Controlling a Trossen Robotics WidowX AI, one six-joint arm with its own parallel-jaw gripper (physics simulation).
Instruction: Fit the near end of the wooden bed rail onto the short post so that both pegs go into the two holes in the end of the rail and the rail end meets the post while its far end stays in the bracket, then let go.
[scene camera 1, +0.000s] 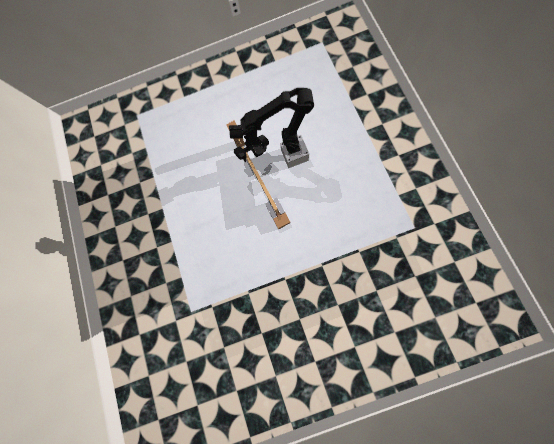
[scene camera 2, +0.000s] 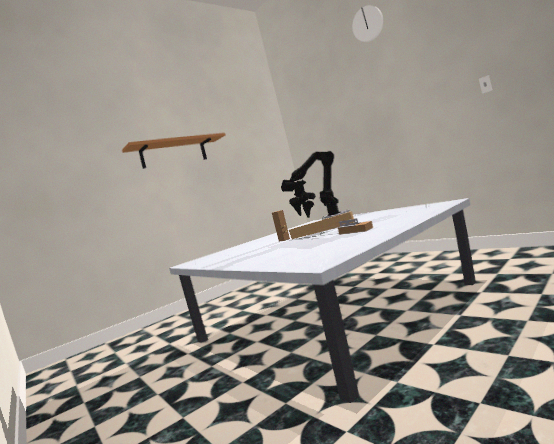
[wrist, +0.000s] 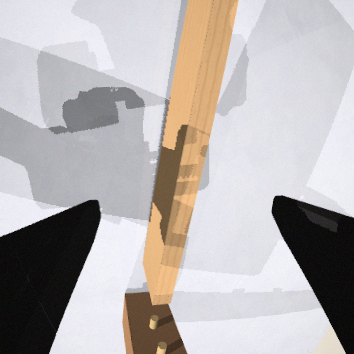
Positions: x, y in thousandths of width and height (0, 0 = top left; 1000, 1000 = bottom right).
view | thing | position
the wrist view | my gripper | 530, 583
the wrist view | wooden bed rail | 578, 120
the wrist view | short post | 388, 871
